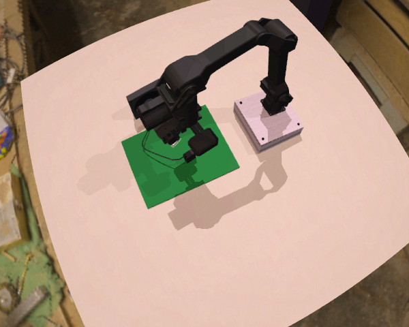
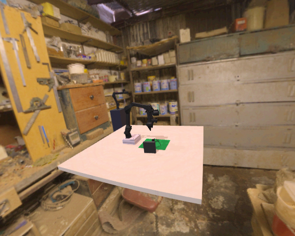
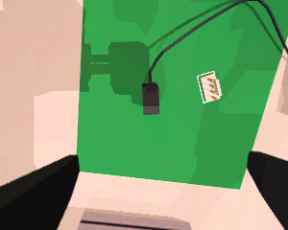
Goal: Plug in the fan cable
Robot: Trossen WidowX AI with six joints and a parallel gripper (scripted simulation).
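Now: the dark plug 10 mm ahead of my gripper tip and 140 mm below it. Round my gripper tip: green board (30 mm ahead, 30 mm to the right, 180 mm below); then black fan (50 mm ahead, 220 mm to the right, 100 mm below); then white four-pin header (30 mm ahead, 70 mm to the right, 160 mm below).
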